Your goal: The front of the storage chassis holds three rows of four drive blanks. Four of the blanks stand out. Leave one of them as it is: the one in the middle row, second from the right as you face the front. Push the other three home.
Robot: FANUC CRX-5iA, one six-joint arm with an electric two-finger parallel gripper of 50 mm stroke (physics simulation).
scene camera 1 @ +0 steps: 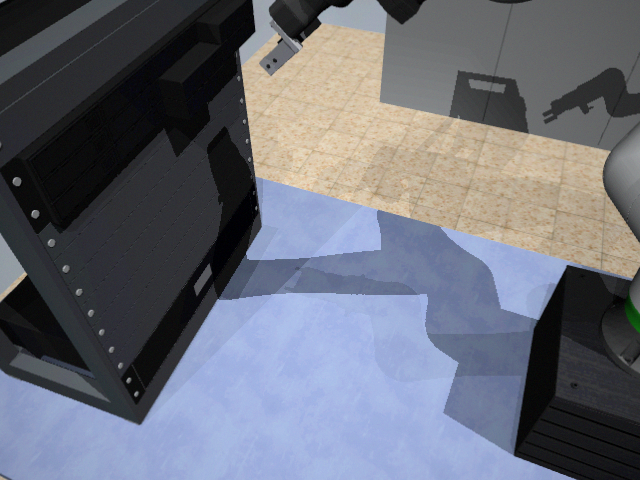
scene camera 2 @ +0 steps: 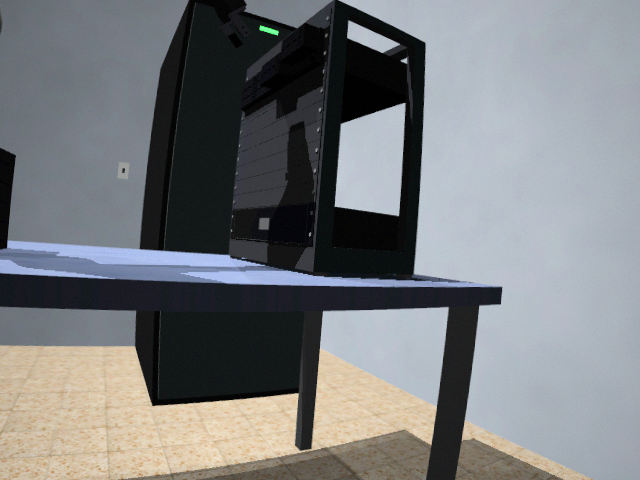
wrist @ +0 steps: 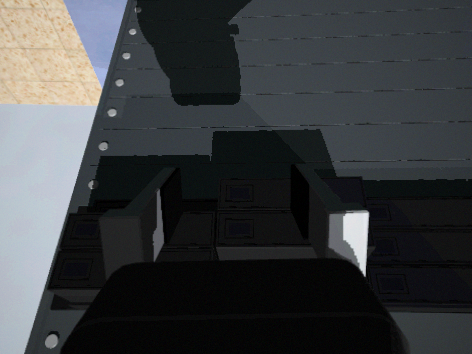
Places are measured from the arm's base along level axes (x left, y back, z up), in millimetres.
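Pixels of known places: gripper, fingertip midpoint: [scene camera 1: 274, 57] [scene camera 2: 243, 41] [wrist: 236, 188].
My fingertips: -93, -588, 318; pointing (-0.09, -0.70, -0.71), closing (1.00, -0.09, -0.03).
Observation:
For each thing: its middle in the pictures, then the offset to it from my fingertips, as dx, dy, dz.
- storage chassis, body centre: [scene camera 1: 36, 151] [scene camera 2: 266, 96] +242, -203, -19
- top blank, body centre: [wrist: 76, 269] -119, -83, +9
- bottom blank, body centre: [wrist: 285, 225] [scene camera 1: 170, 84] [scene camera 2: 290, 80] +25, -153, -48
The storage chassis [scene camera 1: 77, 170] [scene camera 2: 252, 91] is dark, high in the rack. The wrist view shows it upside down, its right end at the left. In the rightmost column, the top blank [wrist: 75, 269] and the middle blank [wrist: 82, 230] stand out; the bottom one sits back. In the second column from the right, the bottom blank [wrist: 260, 193] and the middle blank [wrist: 275, 228] stand out; the top one is mostly hidden. My gripper [scene camera 1: 269, 66] [scene camera 2: 236, 40] [wrist: 236, 188] is open and empty, in front of these two columns and apart from them.
The rack [scene camera 1: 130, 409] [scene camera 2: 326, 155] has flat panels below the chassis and screws along its posts. It stands on a blue-topped table [scene camera 1: 310, 413] [scene camera 2: 361, 298]. A tall dark cabinet [scene camera 2: 206, 180] stands behind. The robot's black base [scene camera 1: 594, 356] is at the right.

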